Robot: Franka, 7 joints.
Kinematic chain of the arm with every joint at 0, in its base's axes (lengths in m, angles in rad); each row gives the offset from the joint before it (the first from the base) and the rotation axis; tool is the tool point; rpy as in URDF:
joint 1: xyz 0 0 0.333 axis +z
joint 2: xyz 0 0 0 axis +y
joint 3: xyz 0 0 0.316 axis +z
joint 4: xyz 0.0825 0 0 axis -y
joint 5: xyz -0.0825 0 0.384 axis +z
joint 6: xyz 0 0 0 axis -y
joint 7: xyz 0.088 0 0 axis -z
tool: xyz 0 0 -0.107 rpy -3.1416 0 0
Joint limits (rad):
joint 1: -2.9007..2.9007
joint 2: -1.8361..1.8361
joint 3: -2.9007..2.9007
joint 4: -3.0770..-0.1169
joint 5: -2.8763..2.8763
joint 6: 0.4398..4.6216
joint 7: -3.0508..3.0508
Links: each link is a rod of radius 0.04 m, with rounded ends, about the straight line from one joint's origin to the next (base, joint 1, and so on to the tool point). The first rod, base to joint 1, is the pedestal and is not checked.
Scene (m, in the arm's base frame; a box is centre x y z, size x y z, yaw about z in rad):
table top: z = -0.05
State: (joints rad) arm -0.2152 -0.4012 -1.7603 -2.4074 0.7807 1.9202 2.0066
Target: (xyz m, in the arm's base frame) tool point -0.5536 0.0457 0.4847
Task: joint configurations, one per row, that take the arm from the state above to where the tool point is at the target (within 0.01 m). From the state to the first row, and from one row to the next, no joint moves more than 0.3 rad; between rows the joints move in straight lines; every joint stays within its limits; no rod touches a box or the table.
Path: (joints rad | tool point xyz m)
1: -0.4311 -0.2509 -1.9875 -2.2771 0.7712 1.9513 2.0066 | -0.3351 -0.3593 0.3083
2: -0.6471 -0.1006 -2.2146 -2.1469 0.7617 1.9823 2.0066 | -0.5002 -0.1842 0.3749
3: -0.8630 0.0497 -2.4418 -2.0166 0.7522 2.0134 2.0066 | -0.5536 0.0457 0.4847

